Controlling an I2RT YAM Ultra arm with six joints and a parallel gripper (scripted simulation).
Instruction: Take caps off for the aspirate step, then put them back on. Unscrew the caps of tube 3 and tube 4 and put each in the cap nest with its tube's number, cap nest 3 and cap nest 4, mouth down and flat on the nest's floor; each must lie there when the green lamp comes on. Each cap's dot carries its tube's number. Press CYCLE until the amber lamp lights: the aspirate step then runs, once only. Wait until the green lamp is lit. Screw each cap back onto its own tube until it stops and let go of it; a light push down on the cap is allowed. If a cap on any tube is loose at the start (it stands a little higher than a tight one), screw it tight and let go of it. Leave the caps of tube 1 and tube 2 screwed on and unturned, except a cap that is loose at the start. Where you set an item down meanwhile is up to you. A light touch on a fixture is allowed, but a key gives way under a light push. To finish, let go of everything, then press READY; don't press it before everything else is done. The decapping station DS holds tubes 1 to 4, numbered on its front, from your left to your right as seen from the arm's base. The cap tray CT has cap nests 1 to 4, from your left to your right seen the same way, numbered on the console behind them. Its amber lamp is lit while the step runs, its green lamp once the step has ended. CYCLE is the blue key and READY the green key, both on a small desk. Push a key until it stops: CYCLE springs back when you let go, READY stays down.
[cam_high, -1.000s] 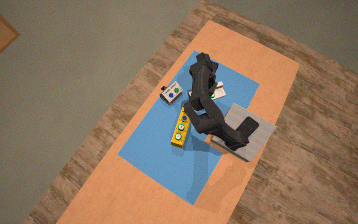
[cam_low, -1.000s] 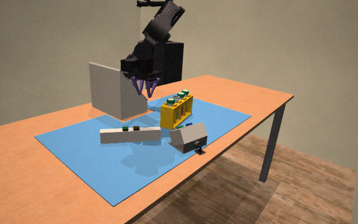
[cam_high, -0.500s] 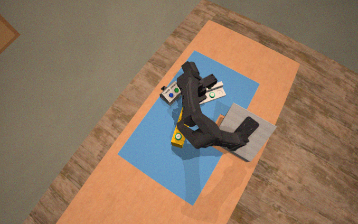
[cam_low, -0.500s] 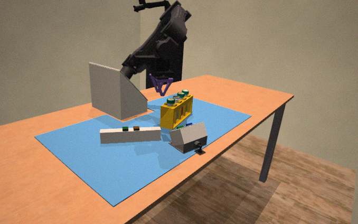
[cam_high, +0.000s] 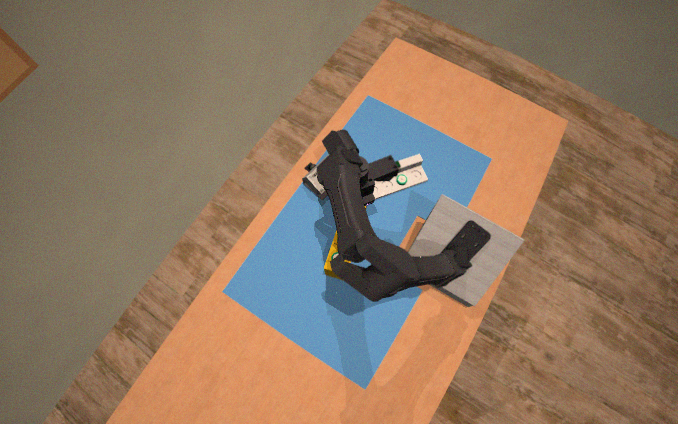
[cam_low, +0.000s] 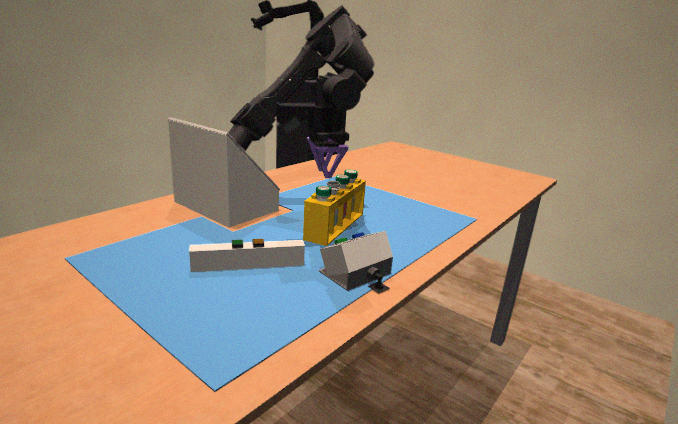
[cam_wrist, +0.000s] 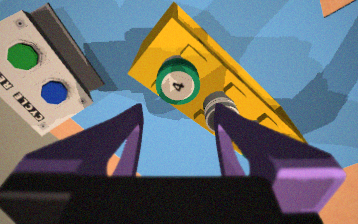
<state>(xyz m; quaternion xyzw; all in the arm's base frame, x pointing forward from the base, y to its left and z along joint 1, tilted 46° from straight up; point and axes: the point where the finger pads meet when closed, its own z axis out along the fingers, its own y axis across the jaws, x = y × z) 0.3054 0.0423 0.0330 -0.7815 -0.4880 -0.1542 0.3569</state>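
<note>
The cap 4 lies 5 cm below my hand. Round my hand: green key: 13 cm ahead, 9 cm below, 8 cm to the right; then blue key: 14 cm ahead, 9 cm below, 3 cm to the right; then cap 2: 10 cm to the left, 5 cm below, 4 cm behind.
</note>
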